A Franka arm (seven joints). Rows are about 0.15 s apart.
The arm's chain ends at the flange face. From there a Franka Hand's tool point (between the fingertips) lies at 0.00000 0.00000 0.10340 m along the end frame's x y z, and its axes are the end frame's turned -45 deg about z.
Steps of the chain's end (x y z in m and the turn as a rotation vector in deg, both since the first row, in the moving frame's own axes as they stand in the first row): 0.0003 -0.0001 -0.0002 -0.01 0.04 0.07; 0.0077 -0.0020 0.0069 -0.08 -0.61 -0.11; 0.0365 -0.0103 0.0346 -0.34 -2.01 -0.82
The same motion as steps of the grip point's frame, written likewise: 0.0003 0.0002 -0.0002 -0.04 0.02 0.07; 0.0060 0.0034 0.0069 0.37 -0.49 -0.11; 0.0301 0.0164 0.0345 1.18 -1.66 -0.82
